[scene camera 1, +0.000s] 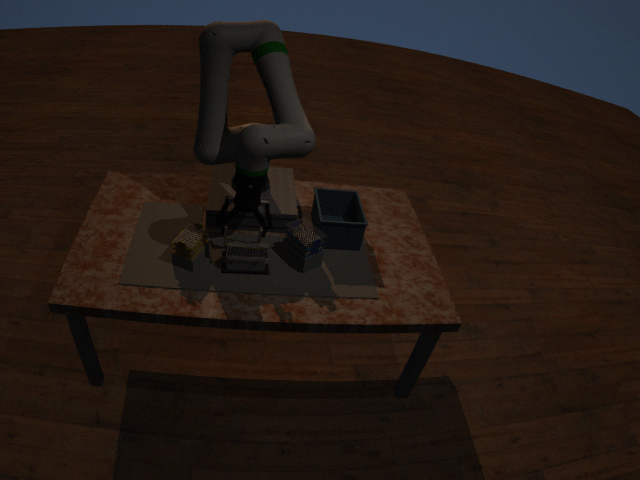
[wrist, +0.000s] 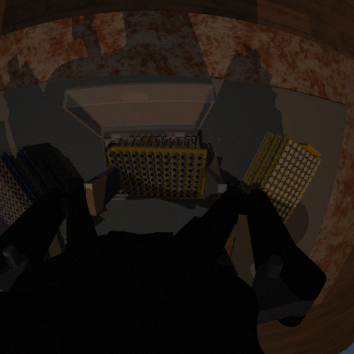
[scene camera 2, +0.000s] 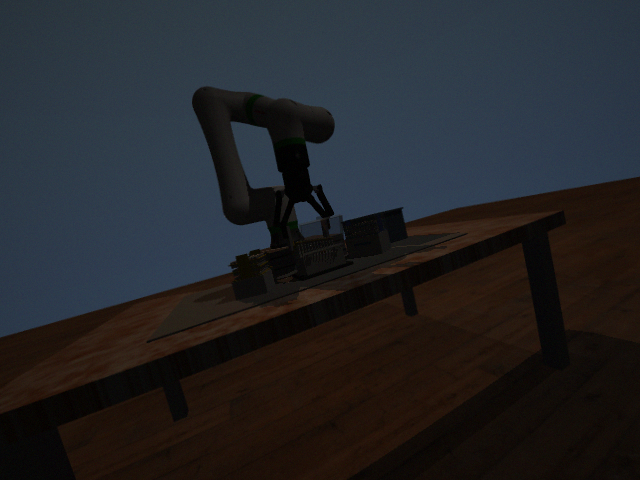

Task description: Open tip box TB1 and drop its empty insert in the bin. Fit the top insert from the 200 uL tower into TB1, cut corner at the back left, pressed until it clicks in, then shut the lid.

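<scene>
Tip box TB1 [scene camera 1: 245,266] [wrist: 194,141] stands mid-mat. Its clear lid [wrist: 140,110] is open on the side near the table's front edge. A yellow-edged insert [wrist: 155,167] with dark holes and no visible tips is over the box body. A grey strip of the body shows past its edge on the lid side; I cannot tell how fully it is seated. My gripper [scene camera 1: 243,236] [scene camera 2: 309,233] [wrist: 160,178] is open, its fingers apart at the insert's two short ends. The yellow 200 uL tower [scene camera 1: 188,242] [scene camera 2: 250,281] [wrist: 295,165] stands turned, with pale tips on top.
A blue tower [scene camera 1: 306,242] [scene camera 2: 364,240] [wrist: 15,195] stands on TB1's other side. The open blue-grey bin [scene camera 1: 338,235] [scene camera 2: 395,224] stands behind it; its inside is dark. The robot's base block [scene camera 1: 281,193] is behind TB1. All views are dim.
</scene>
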